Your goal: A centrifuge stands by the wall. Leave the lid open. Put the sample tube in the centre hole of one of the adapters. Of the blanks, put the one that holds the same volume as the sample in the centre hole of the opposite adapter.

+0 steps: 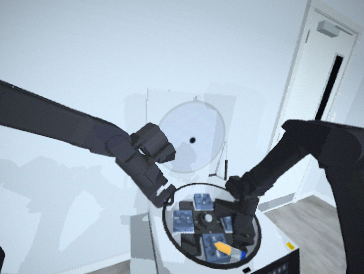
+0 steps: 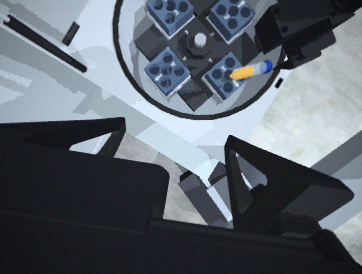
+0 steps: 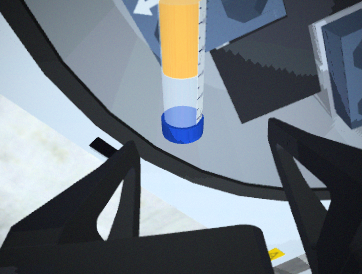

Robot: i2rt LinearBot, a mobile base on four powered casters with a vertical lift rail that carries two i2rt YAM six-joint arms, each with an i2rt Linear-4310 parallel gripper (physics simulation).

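Frame: origin at the left arm's base, x ahead, y left, z up, level; centimetres.
Seen in the pictures: left gripper, fingertip midpoint: (image 1: 162, 194) (image 2: 176, 132); right gripper, fingertip midpoint: (image 1: 236, 238) (image 2: 268, 54) (image 3: 201, 138).
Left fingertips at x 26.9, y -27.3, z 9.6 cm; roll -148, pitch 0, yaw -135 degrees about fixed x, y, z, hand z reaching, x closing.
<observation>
Pixels of each thing's middle, then the offset from my left fingertips to it. "spot": a spot on its surface instead.
- centrifuge, surface spot: (image 1: 274, 239) spot: dx +6.6, dy -46.9, dz -24.3 cm
- tube, body centre: (image 3: 181, 65) (image 2: 249, 71) (image 1: 229, 250) dx +2.2, dy -26.7, dz -26.5 cm
- yellow label, surface spot: (image 3: 276, 254) (image 1: 289, 244) spot: dx +4.8, dy -52.2, dz -24.3 cm
The centrifuge (image 1: 274, 239) has its lid (image 1: 205, 150) open against the wall. Four blue adapters sit around the hub, including a front one (image 1: 212, 254) (image 2: 222, 86) and a left one (image 1: 183, 221) (image 2: 166, 73). A tube (image 1: 228, 250) (image 2: 250, 70) (image 3: 180, 55) with orange contents and a blue cap slants over the front adapter, its tapered end at the adapter and its cap towards the bowl rim. My left gripper (image 2: 176, 132) is open and empty beside the bowl. My right gripper (image 3: 201, 138) is open and empty near the cap. No blanks show.
The round dark bowl rim (image 1: 168, 237) (image 2: 119, 52) (image 3: 100, 111) surrounds the adapters. The right arm (image 1: 272, 167) reaches over the bowl's right side, and the left arm (image 1: 55, 122) comes from the left. A door (image 1: 312, 75) stands at the right. A yellow label (image 1: 290, 246) (image 3: 276, 254) marks the centrifuge's corner.
</observation>
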